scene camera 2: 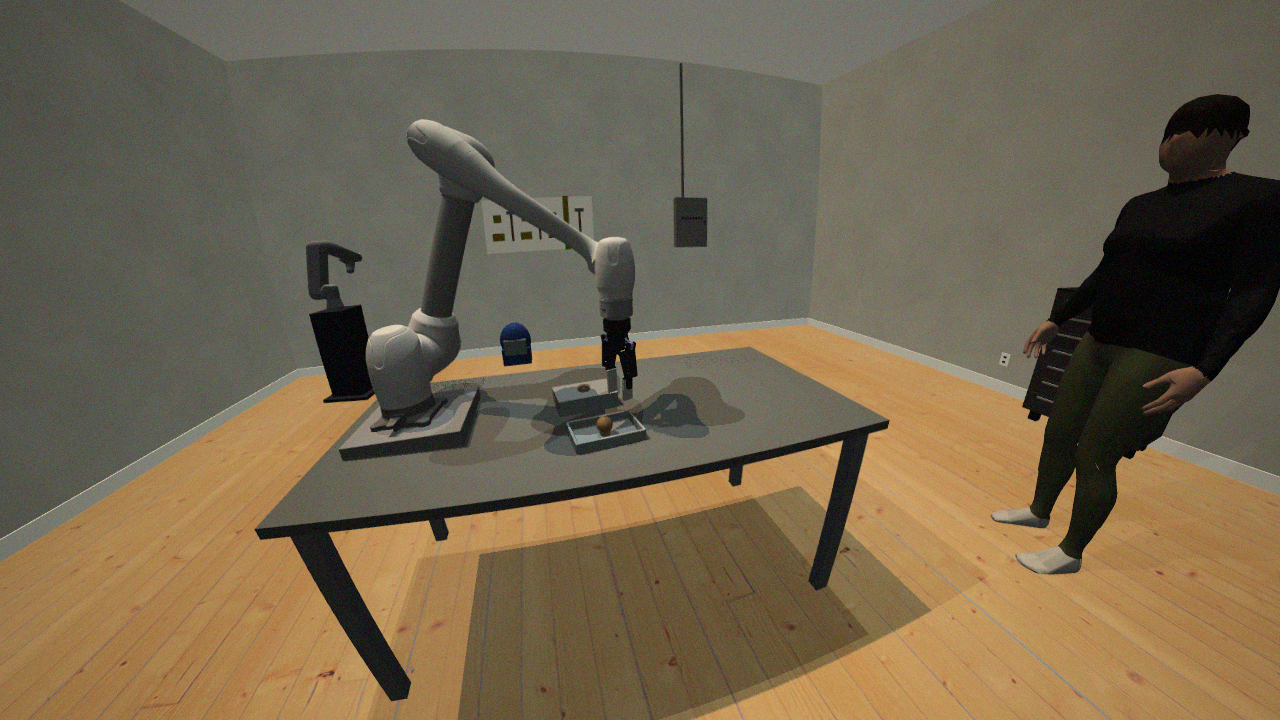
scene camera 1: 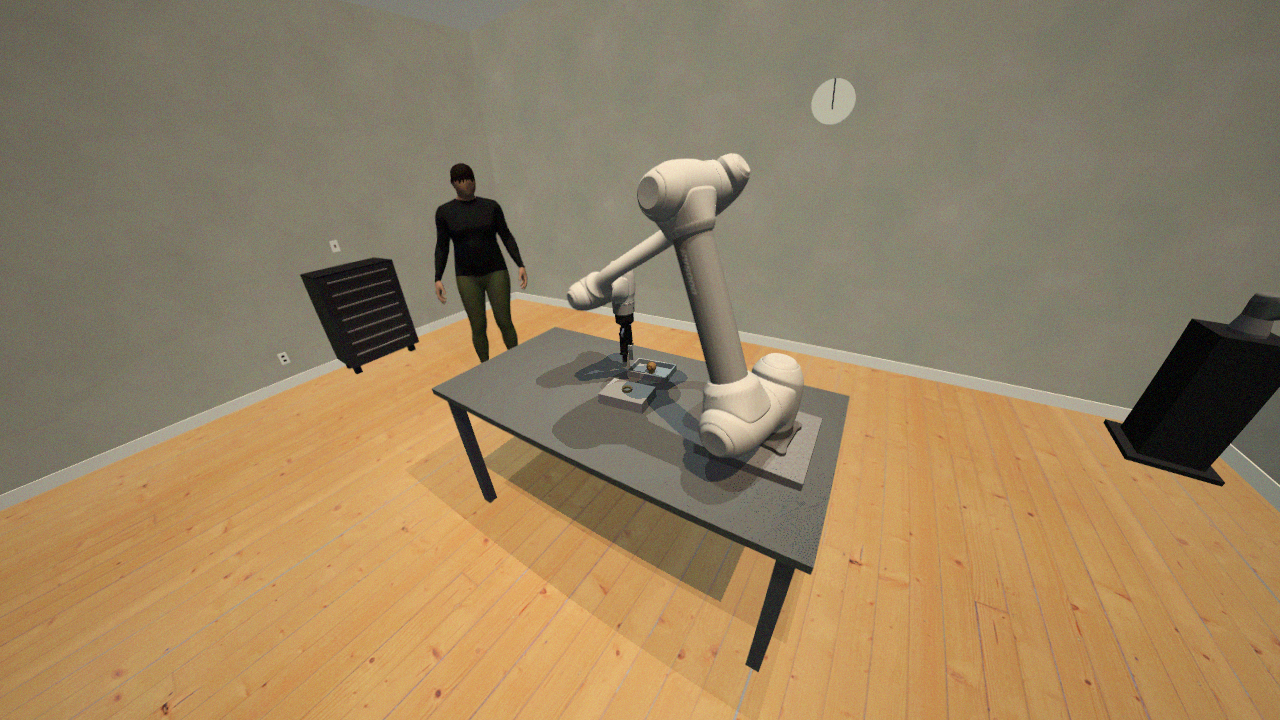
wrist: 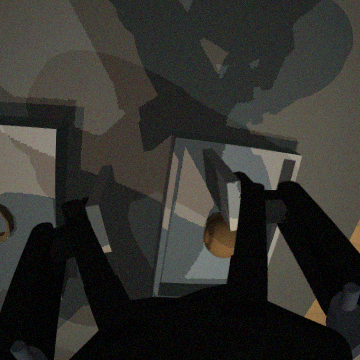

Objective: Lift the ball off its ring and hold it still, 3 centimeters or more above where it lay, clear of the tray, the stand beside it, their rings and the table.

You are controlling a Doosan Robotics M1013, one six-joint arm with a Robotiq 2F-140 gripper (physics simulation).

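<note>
The orange-brown ball [scene camera 1: 651, 366] [scene camera 2: 604, 424] [wrist: 215, 240] rests inside the shallow grey tray [scene camera 2: 617, 442] [wrist: 164, 220]; any ring under it is hidden. The stand [scene camera 1: 617, 399] [scene camera 2: 577, 403] [wrist: 30, 150] is a low grey block beside the tray, with an empty ring [scene camera 1: 627, 389] [scene camera 2: 583, 388] [wrist: 9, 222] on top. My gripper [scene camera 1: 628, 355] [scene camera 2: 620, 385] [wrist: 159, 175] points down, partly open and empty, low over the gap between stand and tray. In the wrist view its right finger covers part of the ball; the left finger lies near the stand's edge.
The dark grey table [scene camera 1: 528, 394] [scene camera 2: 751, 411] carries the tray, the stand and the arm's base plate [scene camera 1: 810, 452] [scene camera 2: 358, 440]. A person [scene camera 1: 474, 237] [scene camera 2: 1163, 250] stands beyond the table's far end. A drawer cabinet [scene camera 1: 362, 308] stands by the wall.
</note>
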